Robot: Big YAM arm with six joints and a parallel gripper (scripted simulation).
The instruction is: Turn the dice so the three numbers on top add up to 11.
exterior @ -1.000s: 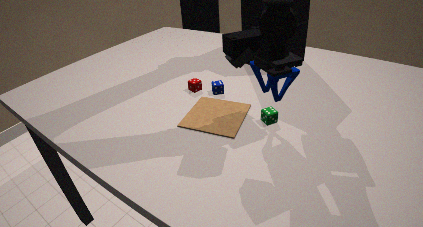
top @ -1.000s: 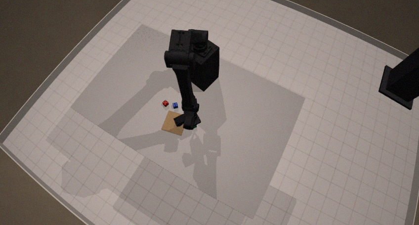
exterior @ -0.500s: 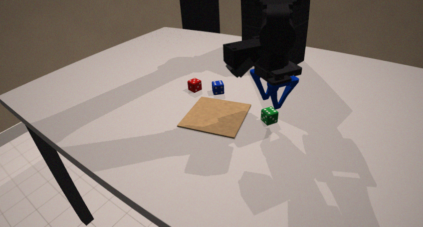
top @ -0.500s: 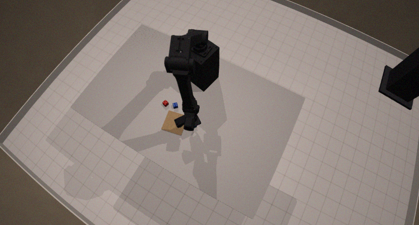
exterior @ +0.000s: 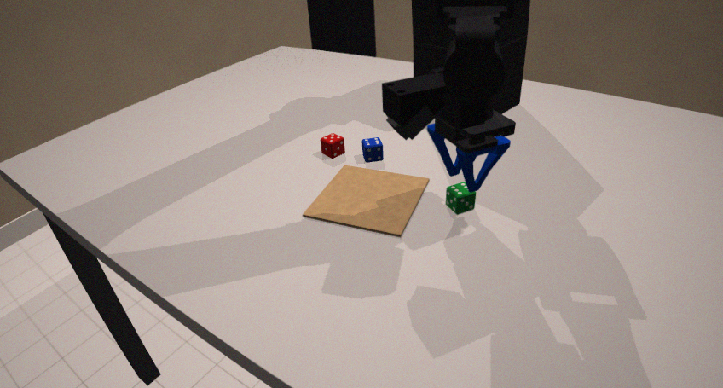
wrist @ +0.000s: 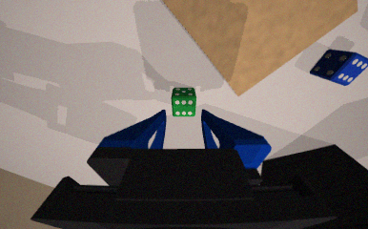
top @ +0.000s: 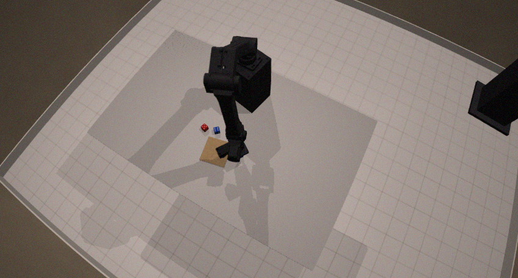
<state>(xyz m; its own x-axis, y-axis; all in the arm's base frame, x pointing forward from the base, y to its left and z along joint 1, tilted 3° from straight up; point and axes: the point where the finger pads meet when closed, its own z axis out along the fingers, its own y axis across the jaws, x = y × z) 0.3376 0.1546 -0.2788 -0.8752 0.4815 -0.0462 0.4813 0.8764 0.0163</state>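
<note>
Now: the green die 3 cm below my hand. Round my hand: tan mat: 5 cm ahead, 12 cm to the right, 5 cm below; red die: 2 cm behind, 25 cm to the right, 3 cm below; blue die: 4 cm behind, 19 cm to the right, 3 cm below.
</note>
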